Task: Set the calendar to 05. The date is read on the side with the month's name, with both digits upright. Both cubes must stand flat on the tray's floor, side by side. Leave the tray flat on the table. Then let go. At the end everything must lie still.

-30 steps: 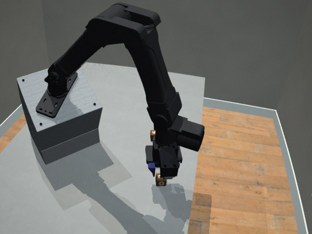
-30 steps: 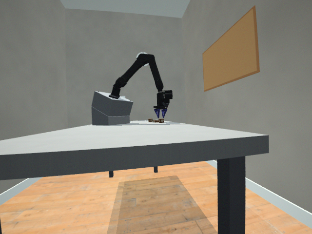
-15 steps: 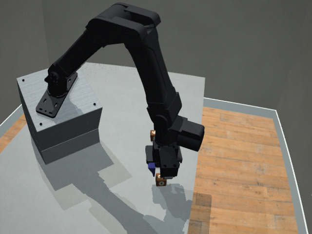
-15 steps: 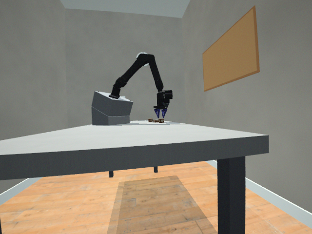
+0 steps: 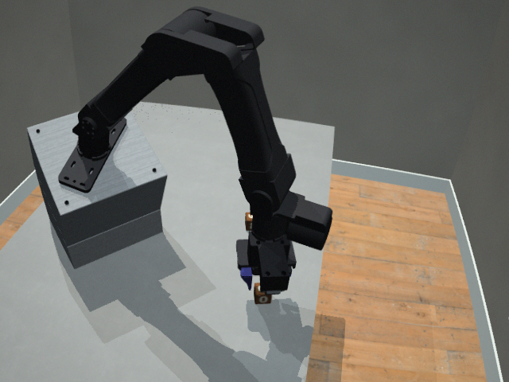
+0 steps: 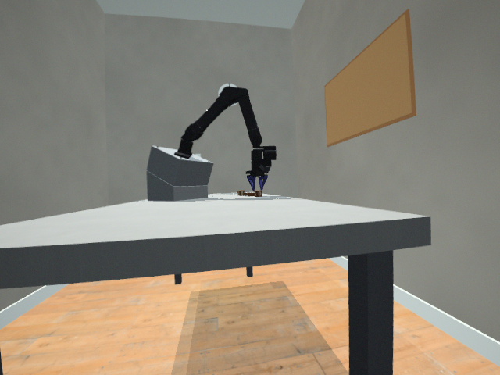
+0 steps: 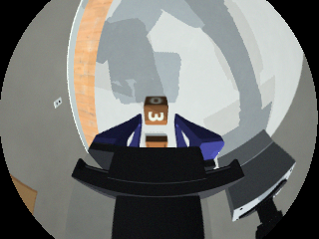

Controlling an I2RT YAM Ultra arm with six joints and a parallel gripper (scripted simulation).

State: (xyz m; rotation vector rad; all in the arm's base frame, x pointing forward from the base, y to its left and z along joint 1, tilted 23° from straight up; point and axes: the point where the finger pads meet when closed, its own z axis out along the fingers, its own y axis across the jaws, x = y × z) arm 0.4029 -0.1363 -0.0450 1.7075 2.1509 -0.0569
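The brown wooden cube lies 2 cm below my hand. From my hand the other things lie so: brown tray (2 cm behind, 11 cm to the left, 3 cm below).
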